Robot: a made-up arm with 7 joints. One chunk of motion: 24 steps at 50 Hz.
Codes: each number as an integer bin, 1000 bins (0 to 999) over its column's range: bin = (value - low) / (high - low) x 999, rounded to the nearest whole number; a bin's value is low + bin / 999 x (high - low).
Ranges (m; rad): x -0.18..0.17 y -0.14..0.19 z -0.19..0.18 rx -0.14..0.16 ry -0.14..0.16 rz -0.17..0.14
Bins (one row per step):
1: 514 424 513 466 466 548
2: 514 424 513 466 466 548
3: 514 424 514 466 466 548
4: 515 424 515 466 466 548
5: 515 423 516 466 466 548
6: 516 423 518 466 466 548
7: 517 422 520 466 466 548
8: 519 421 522 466 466 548
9: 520 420 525 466 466 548
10: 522 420 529 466 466 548
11: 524 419 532 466 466 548
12: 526 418 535 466 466 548
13: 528 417 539 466 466 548
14: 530 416 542 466 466 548
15: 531 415 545 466 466 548
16: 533 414 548 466 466 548
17: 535 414 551 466 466 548
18: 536 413 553 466 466 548
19: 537 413 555 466 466 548
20: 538 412 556 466 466 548
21: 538 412 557 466 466 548
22: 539 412 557 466 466 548
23: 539 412 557 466 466 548
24: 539 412 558 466 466 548
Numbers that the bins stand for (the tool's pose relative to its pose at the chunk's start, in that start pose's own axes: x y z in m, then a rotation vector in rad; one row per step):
1: 0.0001 0.0001 0.0000 -0.0001 -0.0001 0.0001
2: 0.0001 0.0001 0.0000 -0.0001 -0.0001 0.0001
3: 0.0001 0.0001 0.0004 -0.0001 -0.0001 0.0001
4: 0.0004 0.0001 0.0007 -0.0001 -0.0001 0.0001
5: 0.0004 -0.0003 0.0011 -0.0001 -0.0001 0.0001
6: 0.0008 -0.0003 0.0019 -0.0001 -0.0001 0.0001
7: 0.0011 -0.0006 0.0026 -0.0001 -0.0001 0.0001
8: 0.0018 -0.0009 0.0033 -0.0001 -0.0001 0.0001
9: 0.0022 -0.0013 0.0044 -0.0001 -0.0001 0.0001
10: 0.0029 -0.0013 0.0059 -0.0001 -0.0001 0.0001
11: 0.0036 -0.0016 0.0070 -0.0001 -0.0001 0.0001
12: 0.0043 -0.0019 0.0081 -0.0001 -0.0001 0.0001
13: 0.0050 -0.0023 0.0096 -0.0001 -0.0001 0.0001
14: 0.0057 -0.0026 0.0107 -0.0001 -0.0001 0.0001
15: 0.0060 -0.0029 0.0119 -0.0001 -0.0001 0.0001
16: 0.0067 -0.0032 0.0130 -0.0001 -0.0001 0.0001
17: 0.0074 -0.0032 0.0141 -0.0001 -0.0001 0.0001
18: 0.0078 -0.0036 0.0148 -0.0001 -0.0001 0.0001
19: 0.0081 -0.0036 0.0156 -0.0001 -0.0001 0.0001
20: 0.0085 -0.0039 0.0159 -0.0001 -0.0001 0.0001
21: 0.0085 -0.0039 0.0163 -0.0001 -0.0001 0.0001
22: 0.0088 -0.0039 0.0163 -0.0001 -0.0001 0.0001
23: 0.0088 -0.0039 0.0163 -0.0001 -0.0001 0.0001
24: 0.0088 -0.0039 0.0167 -0.0001 -0.0001 0.0001

